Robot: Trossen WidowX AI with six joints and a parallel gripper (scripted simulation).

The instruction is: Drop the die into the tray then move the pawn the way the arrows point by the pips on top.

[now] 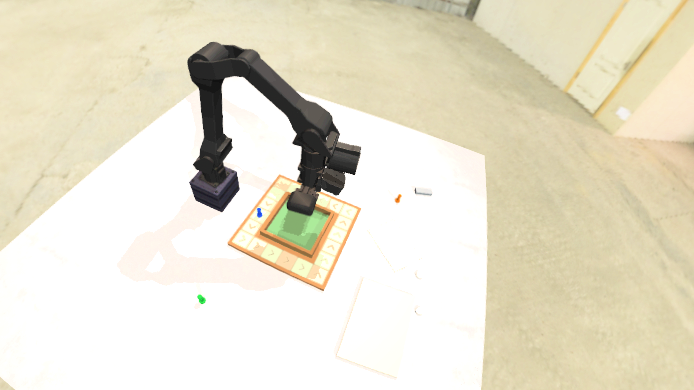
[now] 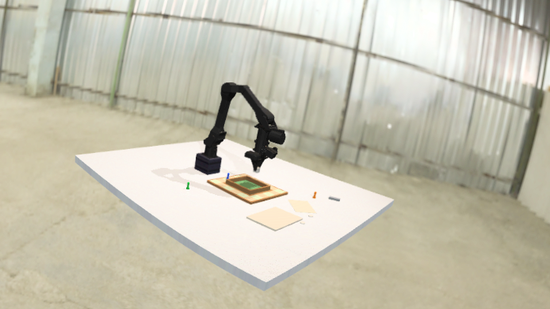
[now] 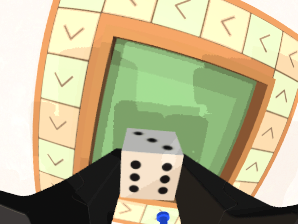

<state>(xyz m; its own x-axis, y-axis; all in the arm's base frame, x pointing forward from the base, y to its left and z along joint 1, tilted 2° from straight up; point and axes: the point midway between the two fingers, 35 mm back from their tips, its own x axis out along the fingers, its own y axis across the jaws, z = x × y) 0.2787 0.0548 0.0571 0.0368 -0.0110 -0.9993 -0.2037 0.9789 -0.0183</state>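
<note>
Now: gripper tip 12 cm past the blue pawn, 7 cm above it and 6 cm to the left of it. Round my gripper tip: dice tray: 9 cm below, 3 cm to the right, 1 cm behind; green pawn: 34 cm to the right, 11 cm behind, 8 cm below; orange pawn: 22 cm to the left, 22 cm ahead, 8 cm below.
</note>
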